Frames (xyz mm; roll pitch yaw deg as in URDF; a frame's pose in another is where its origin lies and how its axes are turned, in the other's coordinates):
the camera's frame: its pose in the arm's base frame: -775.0 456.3 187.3 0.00 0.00 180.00
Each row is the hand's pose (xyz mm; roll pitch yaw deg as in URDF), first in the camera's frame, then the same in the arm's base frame.
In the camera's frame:
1: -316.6 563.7 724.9 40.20 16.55 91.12
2: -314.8 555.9 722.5 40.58 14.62 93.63
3: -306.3 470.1 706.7 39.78 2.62 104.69
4: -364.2 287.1 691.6 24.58 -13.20 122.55
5: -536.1 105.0 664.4 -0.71 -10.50 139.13
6: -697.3 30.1 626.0 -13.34 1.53 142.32
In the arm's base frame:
1: -458.4 -107.4 912.2 40.20 16.55 -88.88
2: -460.2 -99.6 909.8 40.58 14.62 -86.37
3: -468.7 -13.8 894.0 39.78 2.62 -75.31
4: -410.8 169.2 878.9 24.58 -13.20 -57.45
5: -238.9 351.3 851.7 -0.71 -10.50 -40.87
6: -77.7 426.2 813.3 -13.34 1.53 -37.68

